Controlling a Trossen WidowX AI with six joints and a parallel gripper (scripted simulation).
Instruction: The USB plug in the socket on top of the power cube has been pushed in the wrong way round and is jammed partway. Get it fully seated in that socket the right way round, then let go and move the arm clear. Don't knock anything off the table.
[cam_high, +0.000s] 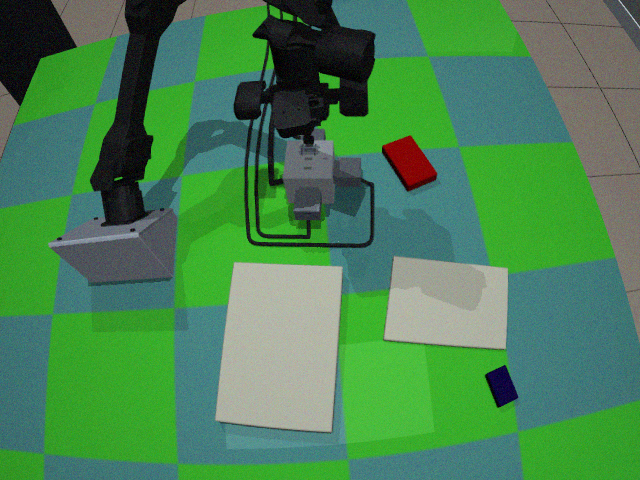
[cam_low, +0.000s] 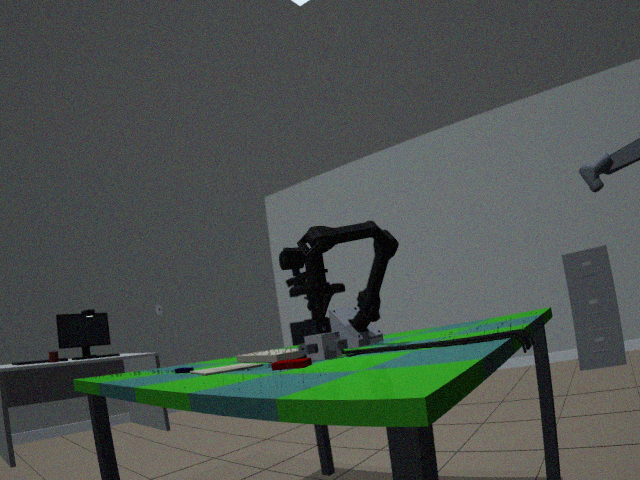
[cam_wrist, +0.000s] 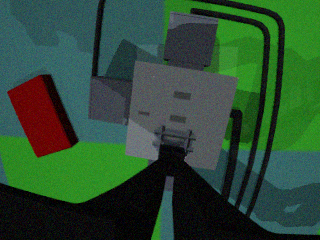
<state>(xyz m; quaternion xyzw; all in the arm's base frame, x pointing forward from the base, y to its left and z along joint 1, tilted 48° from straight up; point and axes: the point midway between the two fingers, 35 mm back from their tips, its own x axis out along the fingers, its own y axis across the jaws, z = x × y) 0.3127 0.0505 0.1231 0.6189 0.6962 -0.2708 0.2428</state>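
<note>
Now: gripper tip 20 mm above the dark USB plug. Also, from my gripper tip: blue block: 370 mm to the right, 300 mm ahead, 120 mm below; red block: 170 mm ahead, 110 mm below, 30 mm to the left; USB socket: 50 mm below.
</note>
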